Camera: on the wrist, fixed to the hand. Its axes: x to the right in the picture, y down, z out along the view.
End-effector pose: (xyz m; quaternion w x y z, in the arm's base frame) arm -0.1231 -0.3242 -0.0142 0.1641 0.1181 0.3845 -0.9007
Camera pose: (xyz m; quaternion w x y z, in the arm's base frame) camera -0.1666 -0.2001 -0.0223 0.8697 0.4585 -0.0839 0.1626
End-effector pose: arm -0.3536 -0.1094 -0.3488 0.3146 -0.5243 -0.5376 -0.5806
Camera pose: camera -0.4687 -0.1736 -0.3477 0.6217 -0.5008 0.5474 0.2511
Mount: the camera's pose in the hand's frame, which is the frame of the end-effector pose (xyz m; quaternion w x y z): 0.0173 -0.0922 -0.0925 0.0181 -0.0144 0.0840 0.9962
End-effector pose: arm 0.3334 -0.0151 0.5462 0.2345 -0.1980 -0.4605 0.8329
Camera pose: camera 0.3891 0.1001 0.5775 0.7897 0.5357 -0.1966 -0.2254
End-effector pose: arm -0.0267 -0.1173 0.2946 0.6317 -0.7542 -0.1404 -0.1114
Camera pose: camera -0.0421 -0.1921 0.4019 0.1233 -0.1533 0.8035 0.5619
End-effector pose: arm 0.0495 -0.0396 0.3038 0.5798 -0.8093 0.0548 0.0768
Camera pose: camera 0.0885 -0.0975 0.4155 0.0823 -0.0251 -0.8548 -0.5118
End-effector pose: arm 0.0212 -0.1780 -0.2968 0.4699 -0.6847 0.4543 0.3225
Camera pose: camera 0.1144 -0.2567 -0.2471 0.3608 -0.4063 -0.7251 -0.4230
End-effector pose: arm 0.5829 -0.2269 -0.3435 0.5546 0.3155 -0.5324 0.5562
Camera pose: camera 0.6897 -0.1517 -0.3265 0.4948 0.5794 0.2854 -0.5814
